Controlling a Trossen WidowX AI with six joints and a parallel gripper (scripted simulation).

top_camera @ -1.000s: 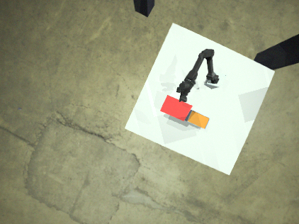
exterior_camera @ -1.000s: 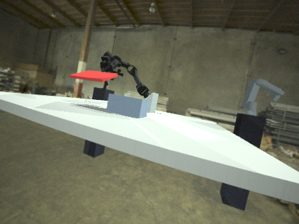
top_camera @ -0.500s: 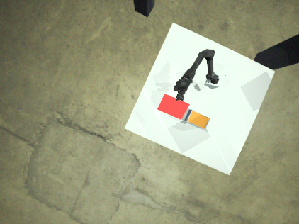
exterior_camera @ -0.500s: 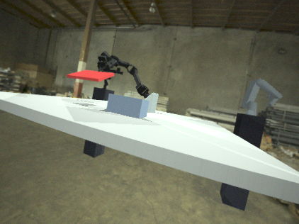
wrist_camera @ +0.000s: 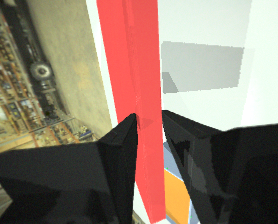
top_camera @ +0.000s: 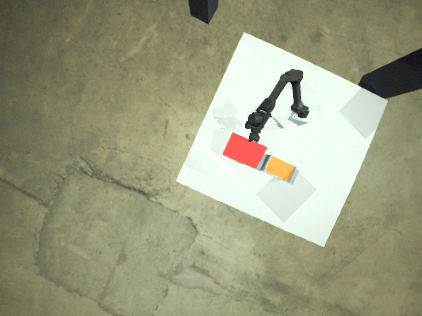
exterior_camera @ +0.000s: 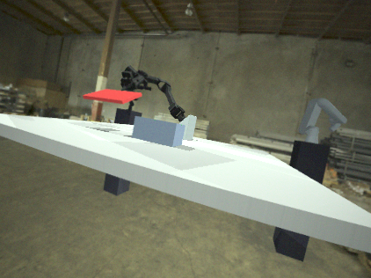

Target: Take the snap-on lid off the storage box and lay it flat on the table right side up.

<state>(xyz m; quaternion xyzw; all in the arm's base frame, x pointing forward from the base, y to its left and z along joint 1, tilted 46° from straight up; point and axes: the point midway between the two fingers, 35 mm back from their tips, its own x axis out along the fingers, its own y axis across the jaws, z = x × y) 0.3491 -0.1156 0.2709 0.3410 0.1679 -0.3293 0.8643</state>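
Right now the red lid is 70 mm ahead of my gripper tip, 10 mm to the left of it and 30 mm below it. Also, from my gripper tip: storage box (60 mm ahead, 320 mm to the left, 170 mm below).
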